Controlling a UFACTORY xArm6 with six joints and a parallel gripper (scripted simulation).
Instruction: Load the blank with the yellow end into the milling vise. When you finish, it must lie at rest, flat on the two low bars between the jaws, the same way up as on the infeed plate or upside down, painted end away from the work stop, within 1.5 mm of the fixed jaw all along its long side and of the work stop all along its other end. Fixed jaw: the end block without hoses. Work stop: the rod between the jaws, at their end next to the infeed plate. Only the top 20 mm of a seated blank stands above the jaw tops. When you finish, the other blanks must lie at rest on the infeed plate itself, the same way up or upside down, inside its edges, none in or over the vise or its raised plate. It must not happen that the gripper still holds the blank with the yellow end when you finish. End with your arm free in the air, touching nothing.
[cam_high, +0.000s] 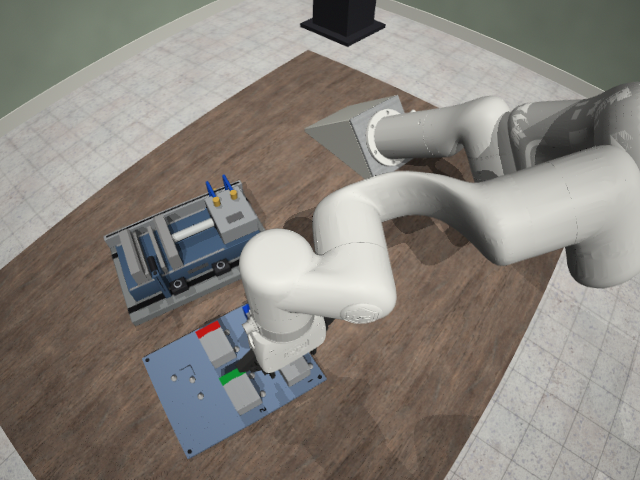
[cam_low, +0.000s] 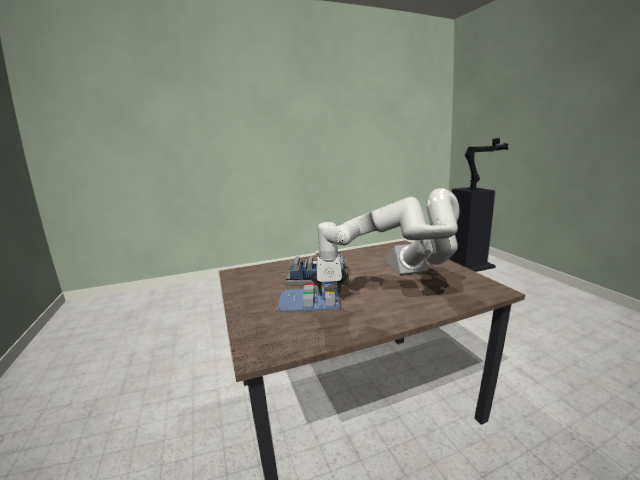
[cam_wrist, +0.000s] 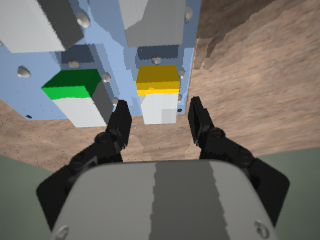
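Right now my hand is 4 cm above the yellow-ended blank. Also, from my hand: infeed plate 7 cm ahead, 7 cm to the right, 6 cm below; then green-ended blank 9 cm ahead, 2 cm to the right, 4 cm below; then blue-ended blank 2 cm behind, 9 cm to the right, 4 cm below.
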